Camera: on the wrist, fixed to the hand. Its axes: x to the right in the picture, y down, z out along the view.
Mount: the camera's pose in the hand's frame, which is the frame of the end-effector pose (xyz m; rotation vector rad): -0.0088 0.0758 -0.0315 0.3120 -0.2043 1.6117
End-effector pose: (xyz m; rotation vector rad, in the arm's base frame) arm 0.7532 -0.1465 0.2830 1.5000 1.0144 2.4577
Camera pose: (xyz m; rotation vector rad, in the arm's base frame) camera 0.7512 -0.2242 0.3107 -1.5155 0.0458 -1.1330
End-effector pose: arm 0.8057 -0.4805 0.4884 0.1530 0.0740 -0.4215
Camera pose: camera 0.8277 -0.4035 0.4683 0.4156 -0.3153 1.1685
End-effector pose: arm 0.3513 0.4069 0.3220 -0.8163 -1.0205 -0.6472
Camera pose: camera 0.4226 0.4230 0.2836 -1.1249 -0.3463 0.9552
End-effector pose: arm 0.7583 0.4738 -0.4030 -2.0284 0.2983 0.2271
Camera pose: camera 0.7277 0.4133 -0.4501 -1.0138 1.6516 1.2391
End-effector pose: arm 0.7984 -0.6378 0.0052 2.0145 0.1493 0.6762
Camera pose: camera 0.7620 -0.6565 0.0769 2.1614 -1.7291 1.4015
